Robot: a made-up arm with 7 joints.
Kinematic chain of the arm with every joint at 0, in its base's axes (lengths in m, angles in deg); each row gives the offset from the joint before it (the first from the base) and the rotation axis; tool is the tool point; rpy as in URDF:
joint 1: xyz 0 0 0.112 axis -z
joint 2: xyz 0 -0.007 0.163 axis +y
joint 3: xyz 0 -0.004 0.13 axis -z
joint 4: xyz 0 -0.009 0.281 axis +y
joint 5: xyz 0 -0.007 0.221 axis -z
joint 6: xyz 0 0 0.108 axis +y
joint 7: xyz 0 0 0.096 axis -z
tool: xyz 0 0 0 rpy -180 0 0
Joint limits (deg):
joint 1: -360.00..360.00
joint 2: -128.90..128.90
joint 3: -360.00..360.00
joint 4: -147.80..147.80
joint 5: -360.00..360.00
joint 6: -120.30..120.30
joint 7: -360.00..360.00
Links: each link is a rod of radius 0.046 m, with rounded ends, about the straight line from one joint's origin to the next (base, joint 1, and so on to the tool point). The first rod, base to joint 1, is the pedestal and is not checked.
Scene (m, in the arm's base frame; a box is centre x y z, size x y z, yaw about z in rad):
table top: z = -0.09
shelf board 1: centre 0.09 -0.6 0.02 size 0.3 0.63 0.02 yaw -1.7
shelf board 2: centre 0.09 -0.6 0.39 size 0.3 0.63 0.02 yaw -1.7
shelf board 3: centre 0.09 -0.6 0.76 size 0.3 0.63 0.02 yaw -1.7
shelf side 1: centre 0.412 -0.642 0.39 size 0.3 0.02 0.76 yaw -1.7
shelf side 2: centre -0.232 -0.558 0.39 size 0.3 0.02 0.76 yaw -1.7
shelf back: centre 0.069 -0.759 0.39 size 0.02 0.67 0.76 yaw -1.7
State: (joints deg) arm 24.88 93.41 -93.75 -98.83 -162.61 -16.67 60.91
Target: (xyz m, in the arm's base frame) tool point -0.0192 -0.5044 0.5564
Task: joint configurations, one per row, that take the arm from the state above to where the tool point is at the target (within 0.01 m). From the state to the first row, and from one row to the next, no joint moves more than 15 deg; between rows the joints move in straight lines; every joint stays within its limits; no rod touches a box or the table.
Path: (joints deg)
1: 14.24 91.76 -95.76 -109.84 -162.39 -15.15 60.91
2: 3.60 90.11 -97.77 -120.85 -162.16 -13.64 60.91
3: -7.04 88.46 -99.78 -131.86 -161.94 -12.12 60.91
4: -0.13 84.70 -86.34 -129.72 -162.64 -11.25 60.91
5: 6.78 80.93 -72.90 -127.59 -163.34 -10.37 60.91
6: 13.69 77.16 -59.45 -125.46 -164.05 -9.50 60.91
7: 20.59 73.39 -46.01 -123.33 -164.75 -8.63 60.91
8: 29.37 70.12 -56.62 -110.15 -164.42 -11.72 60.91
9: 38.15 66.85 -67.23 -96.97 -164.09 -14.82 60.91

